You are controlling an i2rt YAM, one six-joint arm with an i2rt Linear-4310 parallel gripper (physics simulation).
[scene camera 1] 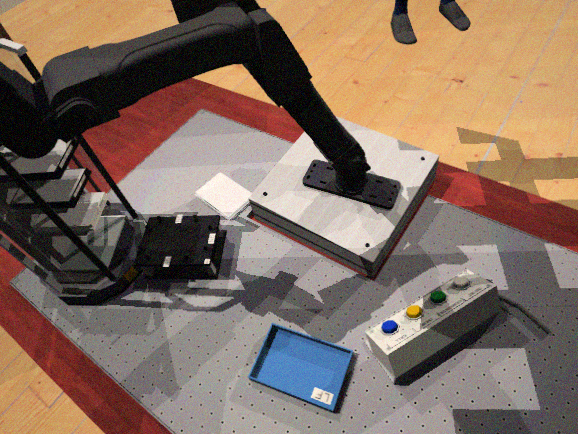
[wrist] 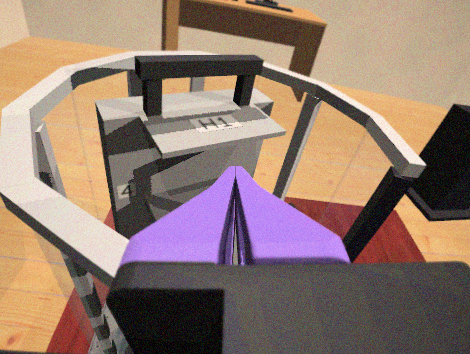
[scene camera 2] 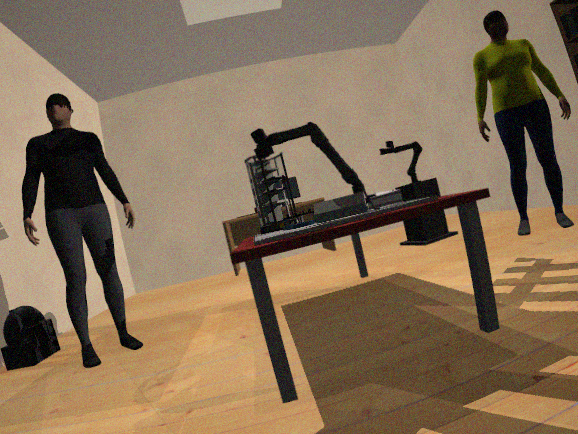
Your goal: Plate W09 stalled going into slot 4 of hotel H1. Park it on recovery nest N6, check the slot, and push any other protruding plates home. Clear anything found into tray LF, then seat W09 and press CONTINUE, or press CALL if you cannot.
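Pixels of known places: gripper, fingertip midpoint: (wrist: 235,177) (scene camera 2: 264,155); arm's base, origin of the base link: (scene camera 1: 350,184).
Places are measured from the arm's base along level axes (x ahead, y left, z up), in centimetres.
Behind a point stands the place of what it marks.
Observation:
My gripper (wrist: 235,177) {x 33.5, y -42.5, z 39.8 cm} is shut with its purple fingertips together and nothing between them. In the wrist view it points toward hotel H1 (wrist: 172,145) {x 36.4, y -46.9, z 38.6 cm}, whose sloped top label reads H1; a 4 label (wrist: 126,190) {x 39.8, y -49.7, z 32.2 cm} is on its left side. The slot interior is mostly hidden behind the fingers. In scene camera 1, dark and grey shelves or plates (scene camera 1: 47,191) {x 33.0, y -44.9, z 18.3 cm} show at the left; I cannot tell which is W09. A black block with white tabs (scene camera 1: 175,242) {x 26.0, y -28.6, z 0.1 cm}, possibly nest N6, has no plate visible on top. Blue tray LF (scene camera 1: 300,362) {x 37.1, y 4.1, z -5.7 cm} looks empty. The button box (scene camera 1: 440,337) {x 26.2, y 24.9, z -0.1 cm} has a blue button (scene camera 1: 389,327) {x 28.1, y 16.9, z 1.3 cm}.
A pale ring frame (wrist: 67,227) {x 39.8, y -39.2, z 40.4 cm} with upright posts surrounds the hotel. A large grey box (scene camera 1: 320,215) {x 9.4, y -3.1, z -0.4 cm} carries the arm's base plate (scene camera 1: 320,176) {x 0.8, y -6.6, z 1.3 cm}. A flat white square (scene camera 1: 223,194) {x 8.4, y -28.7, z -4.5 cm} lies beside it. A cable (scene camera 1: 525,315) {x 14.4, y 38.0, z -5.9 cm} runs from the button box. Two people (scene camera 2: 75,170) (scene camera 2: 515,75) stand beyond the table.

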